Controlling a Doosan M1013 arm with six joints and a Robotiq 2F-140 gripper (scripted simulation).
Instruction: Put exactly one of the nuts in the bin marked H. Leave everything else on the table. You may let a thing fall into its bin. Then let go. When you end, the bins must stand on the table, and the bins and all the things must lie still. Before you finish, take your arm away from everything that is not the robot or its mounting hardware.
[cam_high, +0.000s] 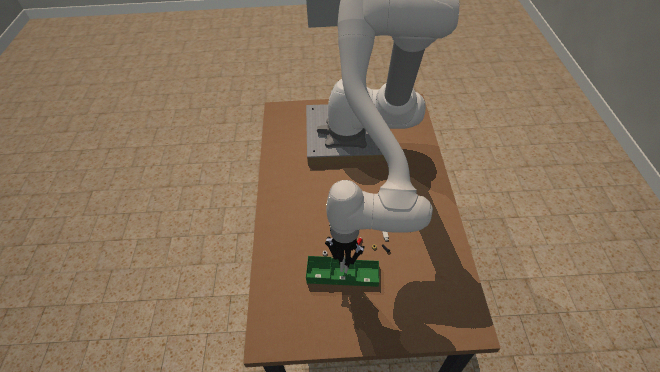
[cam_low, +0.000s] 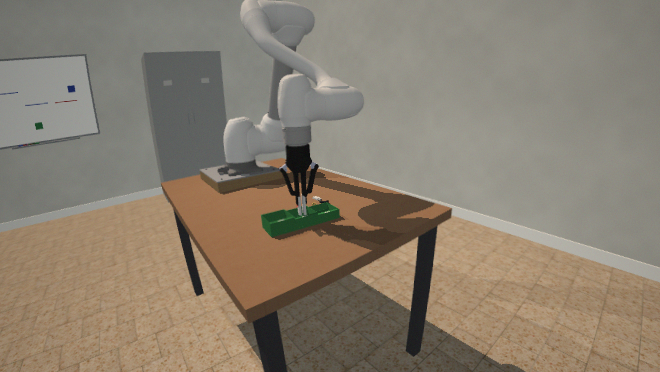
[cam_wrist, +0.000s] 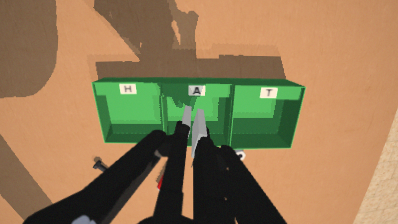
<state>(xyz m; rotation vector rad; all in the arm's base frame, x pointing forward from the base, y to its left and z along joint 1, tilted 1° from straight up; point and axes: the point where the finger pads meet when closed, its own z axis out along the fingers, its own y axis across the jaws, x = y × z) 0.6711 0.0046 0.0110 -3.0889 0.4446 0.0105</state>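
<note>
My gripper is now 40 mm above the green bin strip and 10 mm to the left of it. From my hand the other things lie so: red cylinder 120 mm behind, 60 mm below, 50 mm to the left; silver nut 80 mm behind, 70 mm to the right, 60 mm below; black nut 110 mm behind, 60 mm below, 20 mm to the right.
</note>
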